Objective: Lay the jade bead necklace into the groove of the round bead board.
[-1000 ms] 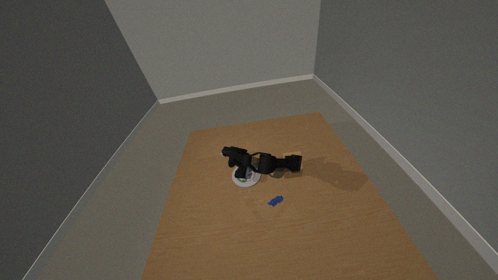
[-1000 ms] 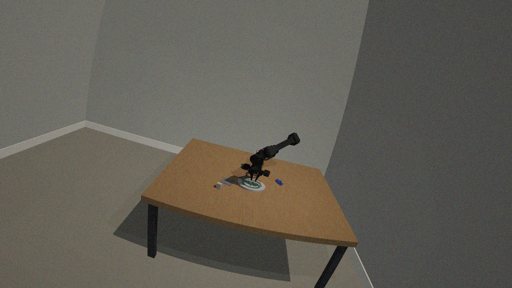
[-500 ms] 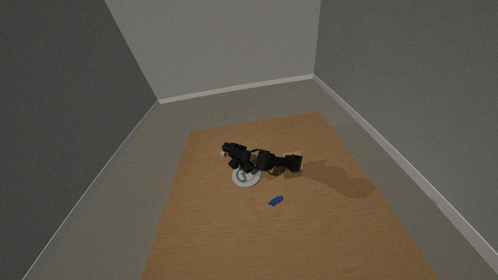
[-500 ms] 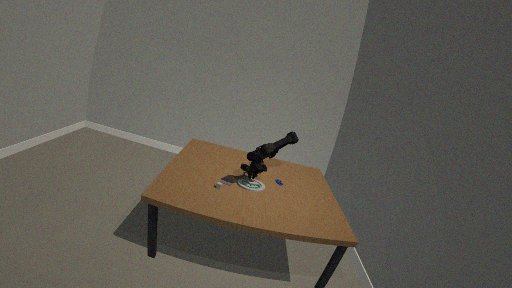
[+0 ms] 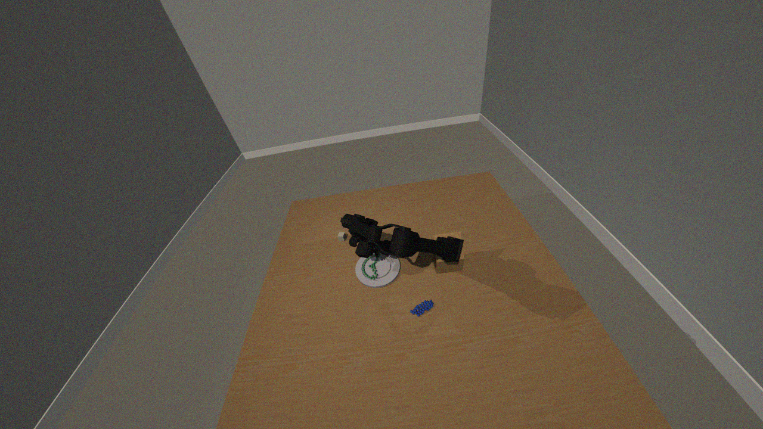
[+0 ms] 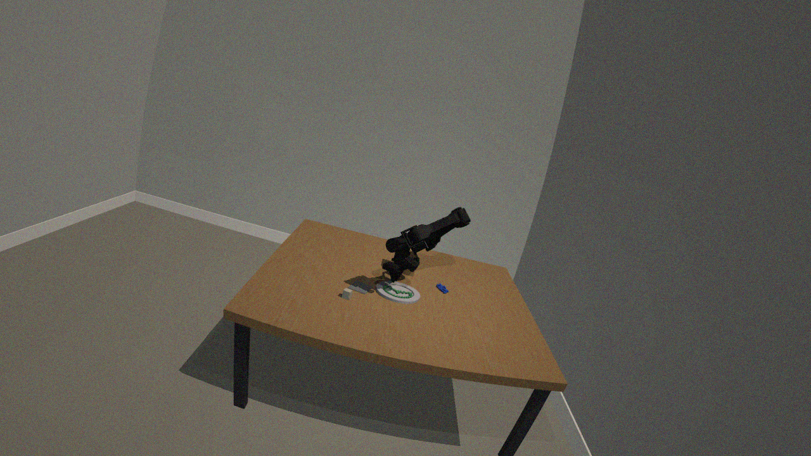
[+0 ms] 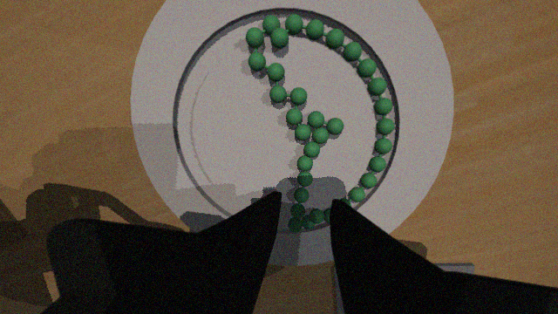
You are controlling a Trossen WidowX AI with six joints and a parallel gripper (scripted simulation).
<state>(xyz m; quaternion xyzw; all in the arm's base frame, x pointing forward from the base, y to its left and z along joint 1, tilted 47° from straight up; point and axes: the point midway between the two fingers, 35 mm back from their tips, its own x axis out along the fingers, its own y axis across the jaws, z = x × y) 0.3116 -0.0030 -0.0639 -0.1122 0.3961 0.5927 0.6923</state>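
The round bead board is 10 mm behind my gripper tip, 30 mm to the left of it and 40 mm below it. From my gripper tip the other things lie so: pale block 170 mm ahead, 170 mm to the right, 40 mm below; flat grey plate 40 mm ahead, 140 mm to the right, 50 mm below.
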